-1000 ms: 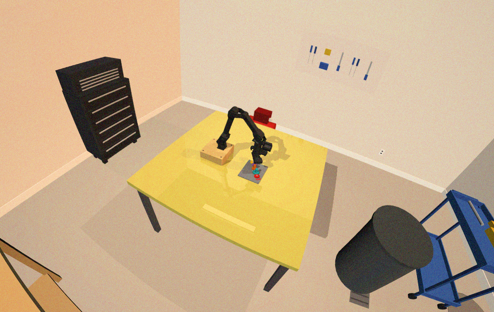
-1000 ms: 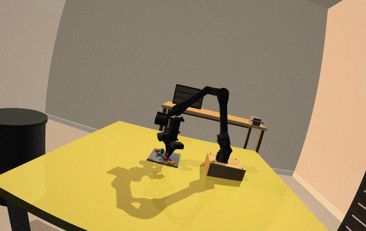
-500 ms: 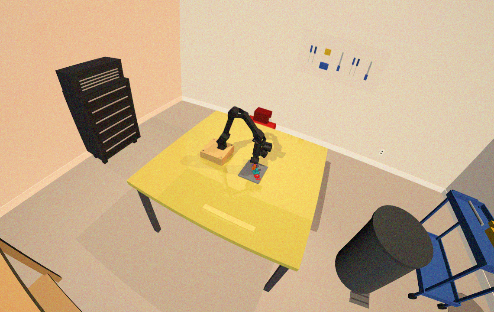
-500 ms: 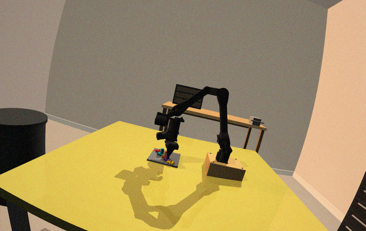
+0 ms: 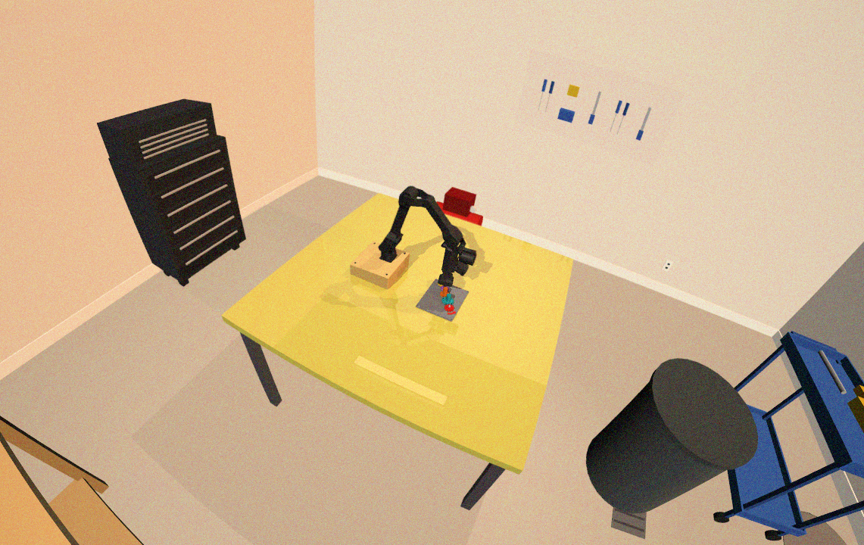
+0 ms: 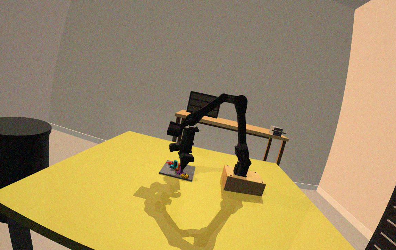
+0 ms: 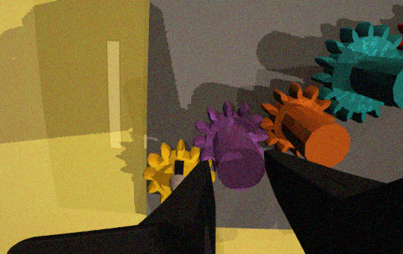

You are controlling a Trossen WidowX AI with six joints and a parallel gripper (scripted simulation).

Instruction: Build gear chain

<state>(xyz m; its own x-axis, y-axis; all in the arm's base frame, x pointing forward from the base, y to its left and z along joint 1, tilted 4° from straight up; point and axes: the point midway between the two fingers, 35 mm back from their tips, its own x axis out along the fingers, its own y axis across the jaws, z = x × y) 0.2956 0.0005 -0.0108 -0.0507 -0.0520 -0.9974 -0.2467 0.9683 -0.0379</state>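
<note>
Right now my gripper tip is 10 mm above the purple gear. The rest, counted from my gripper tip: grey board 60 mm to the right, 30 mm below, 20 mm ahead; orange gear 40 mm to the right, 10 mm below, 10 mm ahead; yellow gear 30 mm to the left, 20 mm below, 20 mm behind.
</note>
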